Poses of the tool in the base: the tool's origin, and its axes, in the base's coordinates. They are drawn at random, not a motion.
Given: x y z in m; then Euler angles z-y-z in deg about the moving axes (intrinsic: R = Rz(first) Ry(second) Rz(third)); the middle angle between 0 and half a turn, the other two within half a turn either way.
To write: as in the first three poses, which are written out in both.
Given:
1: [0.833 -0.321 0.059 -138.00 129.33 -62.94]
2: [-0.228 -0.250 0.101 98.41 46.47 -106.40]
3: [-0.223 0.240 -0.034 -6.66 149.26 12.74]
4: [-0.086 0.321 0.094 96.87 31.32 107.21]
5: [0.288 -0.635 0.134 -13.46 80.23 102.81]
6: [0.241 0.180 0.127 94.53 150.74 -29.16]
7: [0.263 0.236 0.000 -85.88 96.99 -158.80]
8: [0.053 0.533 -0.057 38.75 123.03 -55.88]
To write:
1: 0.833 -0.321 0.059; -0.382 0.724 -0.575; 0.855 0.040 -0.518; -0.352 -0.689 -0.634
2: -0.228 -0.250 0.101; 0.977 0.183 -0.106; -0.052 0.695 0.717; 0.205 -0.696 0.689
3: -0.223 0.240 -0.034; -0.807 0.301 0.508; 0.316 0.947 -0.059; -0.499 0.113 -0.859
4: -0.086 0.321 0.094; -0.918 0.391 -0.062; -0.365 -0.775 0.516; 0.154 0.497 0.854
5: 0.288 -0.635 0.134; 0.190 -0.213 0.958; 0.957 -0.177 -0.229; 0.219 0.961 0.170
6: 0.241 0.180 0.127; 0.546 -0.837 -0.039; -0.721 -0.493 0.487; -0.427 -0.238 -0.872
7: 0.263 0.236 0.000; -0.353 -0.933 0.071; -0.139 -0.023 -0.990; 0.925 -0.359 -0.122
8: 0.053 0.533 -0.057; 0.280 -0.703 0.654; -0.837 0.155 0.525; -0.470 -0.694 -0.545
